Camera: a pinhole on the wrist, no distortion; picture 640 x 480 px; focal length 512.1 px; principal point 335.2 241.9 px. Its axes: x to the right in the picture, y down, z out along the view. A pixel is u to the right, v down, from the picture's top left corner.
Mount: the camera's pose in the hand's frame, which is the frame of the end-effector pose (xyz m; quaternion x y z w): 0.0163 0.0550 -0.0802 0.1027 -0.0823 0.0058 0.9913
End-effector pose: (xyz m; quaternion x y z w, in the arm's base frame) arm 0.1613 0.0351 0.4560 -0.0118 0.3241 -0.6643 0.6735
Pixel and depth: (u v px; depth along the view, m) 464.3 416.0 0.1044
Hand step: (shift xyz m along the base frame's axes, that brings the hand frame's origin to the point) 0.0728 -0.0273 -0.0154
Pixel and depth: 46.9 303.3 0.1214
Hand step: 0.0593 0.0576 0.0326
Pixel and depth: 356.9 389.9 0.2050
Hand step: 0.1232 -0.0370 0.0761
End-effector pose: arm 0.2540 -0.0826 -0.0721 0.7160 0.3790 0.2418 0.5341
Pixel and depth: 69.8 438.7 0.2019
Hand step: 0.0381 -0.1763 0.0573
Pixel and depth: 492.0 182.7 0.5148
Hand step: 0.3460 -0.1627 -0.2436
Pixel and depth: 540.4 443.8 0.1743
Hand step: 0.1425 -0.0342 0.0431
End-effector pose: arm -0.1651 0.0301 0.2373 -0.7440 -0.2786 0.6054 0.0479
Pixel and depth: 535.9 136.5 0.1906
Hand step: -0.1017 0.0188 -0.0717
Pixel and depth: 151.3 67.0 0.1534
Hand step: -0.0613 -0.0189 0.0522
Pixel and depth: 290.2 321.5 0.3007
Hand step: -0.1923 -0.1186 -0.0203
